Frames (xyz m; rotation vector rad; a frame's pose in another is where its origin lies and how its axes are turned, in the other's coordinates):
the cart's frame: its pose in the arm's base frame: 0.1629 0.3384 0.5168 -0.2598 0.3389 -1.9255
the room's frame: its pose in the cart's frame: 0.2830 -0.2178 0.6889 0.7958 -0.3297 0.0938
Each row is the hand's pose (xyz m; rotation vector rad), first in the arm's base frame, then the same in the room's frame.
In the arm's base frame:
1: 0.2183 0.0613 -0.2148 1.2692 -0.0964 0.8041
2: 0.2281 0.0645 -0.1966 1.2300 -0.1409 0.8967
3: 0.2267 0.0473 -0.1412 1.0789 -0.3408 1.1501
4: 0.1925 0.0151 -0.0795 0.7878 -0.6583 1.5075
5: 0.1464 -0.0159 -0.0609 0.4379 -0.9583 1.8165
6: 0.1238 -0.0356 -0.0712 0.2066 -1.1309 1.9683
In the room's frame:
1: -0.5127 -0.4597 -1.2912 1.3787 1.6971 1.7441
2: -0.5121 -0.4441 -1.2772 1.4426 1.6411 1.8416
3: -0.4775 -0.4216 -1.2364 1.6601 1.3578 2.1107
4: -0.4183 -0.4247 -1.1864 -1.8322 -0.7348 -2.3159
5: -0.3716 -0.4555 -1.1692 -1.7489 -0.0635 -2.2117
6: -0.3512 -0.4775 -1.1792 -1.6674 0.2951 -2.1056

